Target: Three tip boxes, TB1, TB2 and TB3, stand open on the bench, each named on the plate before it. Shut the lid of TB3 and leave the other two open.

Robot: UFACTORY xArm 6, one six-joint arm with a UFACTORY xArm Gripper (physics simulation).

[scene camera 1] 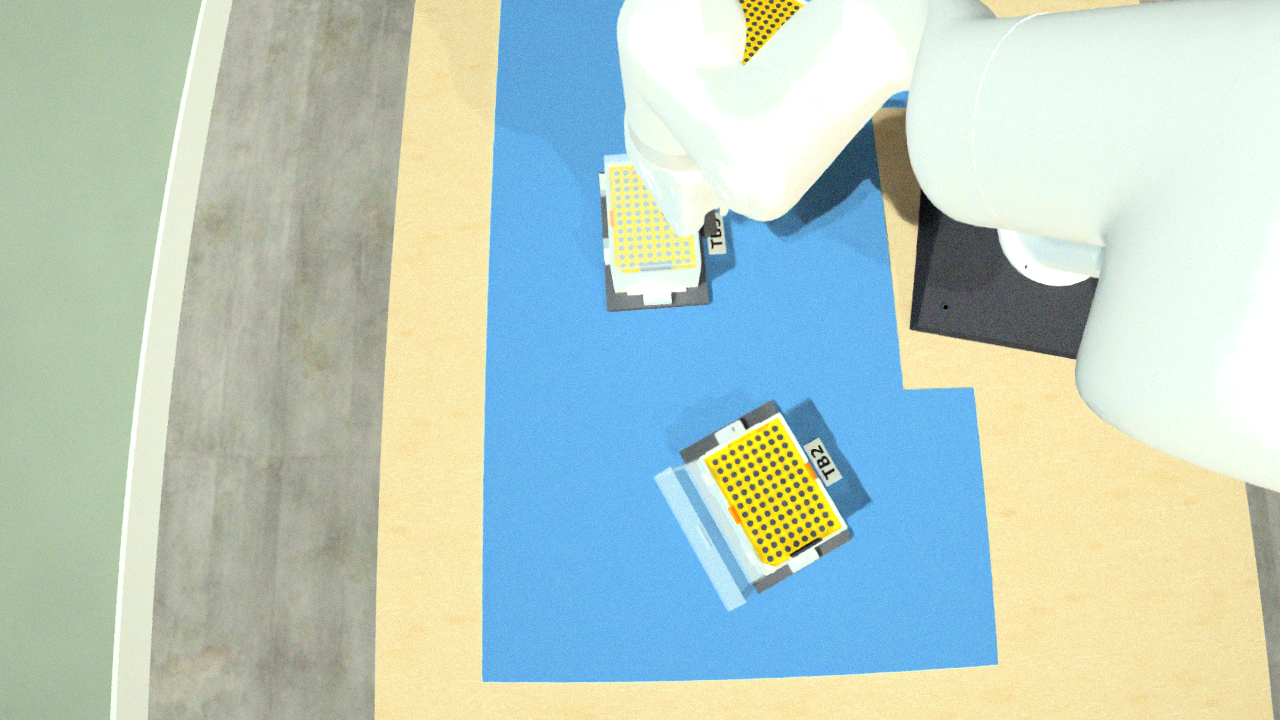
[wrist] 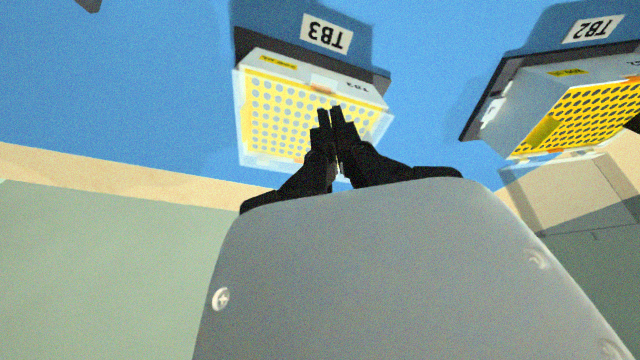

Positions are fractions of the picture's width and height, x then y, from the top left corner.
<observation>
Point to a clear lid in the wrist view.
At 0.43,0.32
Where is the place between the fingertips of the gripper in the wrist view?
0.52,0.35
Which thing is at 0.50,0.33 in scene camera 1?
A clear lid.
</observation>
